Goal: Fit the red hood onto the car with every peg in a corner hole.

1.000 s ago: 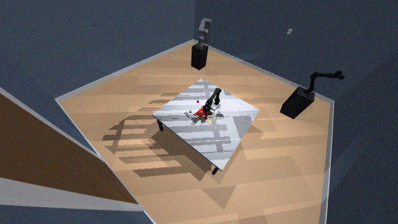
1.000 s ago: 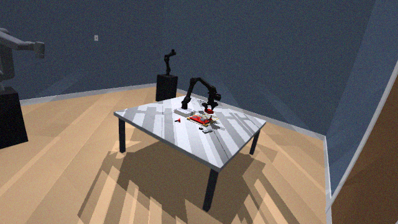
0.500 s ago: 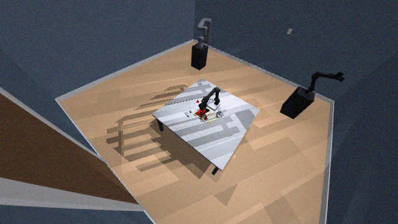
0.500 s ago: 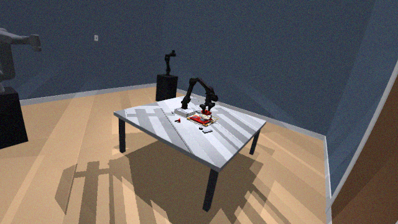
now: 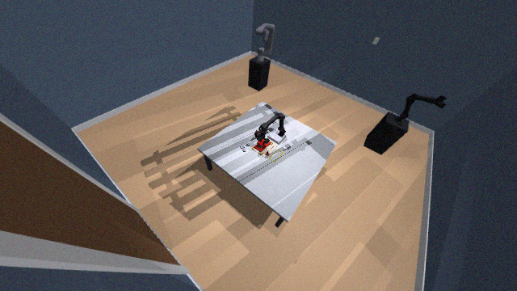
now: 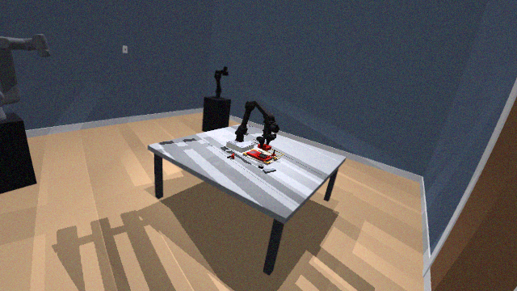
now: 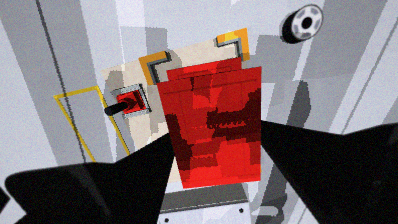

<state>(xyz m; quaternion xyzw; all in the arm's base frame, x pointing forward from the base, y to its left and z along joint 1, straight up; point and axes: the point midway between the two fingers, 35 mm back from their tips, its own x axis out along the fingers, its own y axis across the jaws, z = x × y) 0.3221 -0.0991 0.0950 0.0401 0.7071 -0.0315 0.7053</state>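
Now: the beige jig 9 cm below my gripper tip, 3 cm to the left of it and 2 cm behind it. The rest, counted from my gripper tip: red hood 1 cm above; wheel 15 cm to the right, 10 cm below, 8 cm ahead.
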